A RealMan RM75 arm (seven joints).
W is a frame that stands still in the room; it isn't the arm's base.
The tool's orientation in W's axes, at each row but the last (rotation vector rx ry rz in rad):
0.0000 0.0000 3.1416
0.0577 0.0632 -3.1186
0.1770 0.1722 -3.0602
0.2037 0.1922 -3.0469
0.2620 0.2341 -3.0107
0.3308 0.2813 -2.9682
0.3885 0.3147 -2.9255
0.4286 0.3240 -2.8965
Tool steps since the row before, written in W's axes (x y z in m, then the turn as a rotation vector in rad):
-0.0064 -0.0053 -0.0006 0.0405 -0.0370 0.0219
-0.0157 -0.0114 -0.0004 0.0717 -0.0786 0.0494
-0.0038 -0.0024 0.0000 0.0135 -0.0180 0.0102
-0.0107 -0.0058 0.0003 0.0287 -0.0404 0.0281
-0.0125 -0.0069 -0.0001 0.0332 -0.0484 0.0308
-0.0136 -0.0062 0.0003 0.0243 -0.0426 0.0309
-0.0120 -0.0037 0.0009 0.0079 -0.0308 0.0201
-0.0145 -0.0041 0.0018 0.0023 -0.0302 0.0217
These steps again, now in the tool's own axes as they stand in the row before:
0.0064 0.0053 -0.0006 -0.0405 0.0370 0.0219
0.0159 0.0110 0.0006 -0.0718 0.0782 0.0499
0.0039 0.0021 0.0007 -0.0134 0.0178 0.0107
0.0110 0.0047 0.0024 -0.0293 0.0392 0.0292
0.0129 0.0053 0.0031 -0.0334 0.0472 0.0324
0.0138 0.0038 0.0043 -0.0255 0.0401 0.0332
0.0117 0.0010 0.0046 -0.0086 0.0275 0.0242
0.0137 0.0004 0.0065 -0.0040 0.0254 0.0270

